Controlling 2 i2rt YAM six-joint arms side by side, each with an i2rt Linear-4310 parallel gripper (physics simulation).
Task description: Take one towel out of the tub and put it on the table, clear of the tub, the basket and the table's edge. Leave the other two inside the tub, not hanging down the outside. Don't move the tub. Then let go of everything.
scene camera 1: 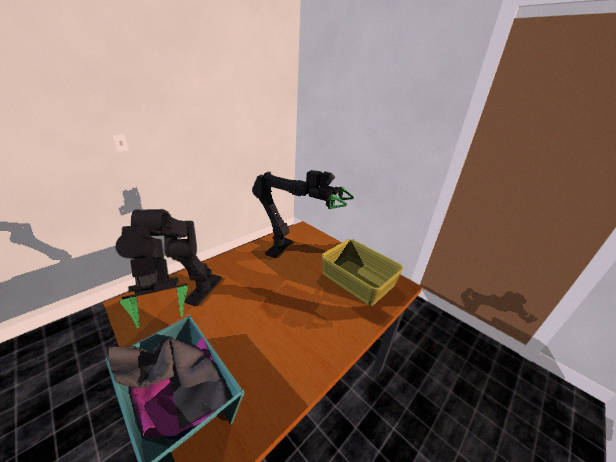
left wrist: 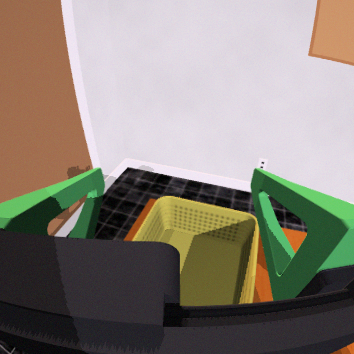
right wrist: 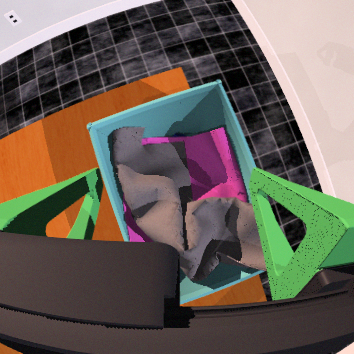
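The teal tub (scene camera 1: pixel 178 329) (right wrist: pixel 150 117) stands on the table at lower left in scene camera 1. A grey towel (scene camera 1: pixel 195 380) (right wrist: pixel 155 190) lies crumpled on top inside it. Part of it reaches the tub's left rim in scene camera 1; whether it passes over is unclear. A magenta towel (scene camera 1: pixel 160 410) (right wrist: pixel 205 160) lies partly under it. A dark blue sliver (right wrist: pixel 178 134) shows beyond them in the right wrist view. My right gripper (scene camera 1: pixel 160 321) (right wrist: pixel 175 175) is open and empty above the tub's back side. My left gripper (scene camera 1: pixel 349 198) (left wrist: pixel 177 175) is open and empty, high above the basket.
The yellow basket (scene camera 1: pixel 350 282) (left wrist: pixel 210 212) stands at the table's far right in scene camera 1. The orange table (scene camera 1: pixel 320 350) (left wrist: pixel 295 240) (right wrist: pixel 25 155) lies between tub and basket, with its front edge running diagonally. The tub is close to the table's left end.
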